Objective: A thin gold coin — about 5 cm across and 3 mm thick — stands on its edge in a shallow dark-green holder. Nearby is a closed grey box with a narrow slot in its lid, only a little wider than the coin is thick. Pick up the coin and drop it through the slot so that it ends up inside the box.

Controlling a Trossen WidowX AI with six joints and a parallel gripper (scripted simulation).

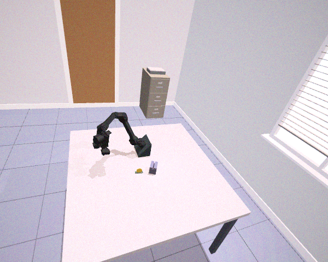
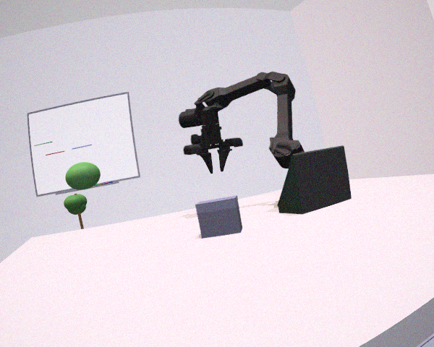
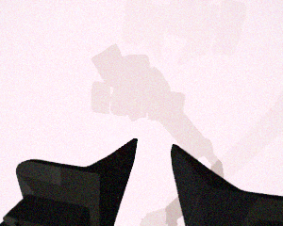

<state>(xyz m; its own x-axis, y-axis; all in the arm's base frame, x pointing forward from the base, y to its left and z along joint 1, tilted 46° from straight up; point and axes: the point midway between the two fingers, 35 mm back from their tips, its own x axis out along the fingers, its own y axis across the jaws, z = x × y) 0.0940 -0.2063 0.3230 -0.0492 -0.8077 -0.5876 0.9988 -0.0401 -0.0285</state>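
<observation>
Right now the coin is 17 cm ahead of my gripper tip, 27 cm to the left of it and 10 cm below it.
</observation>
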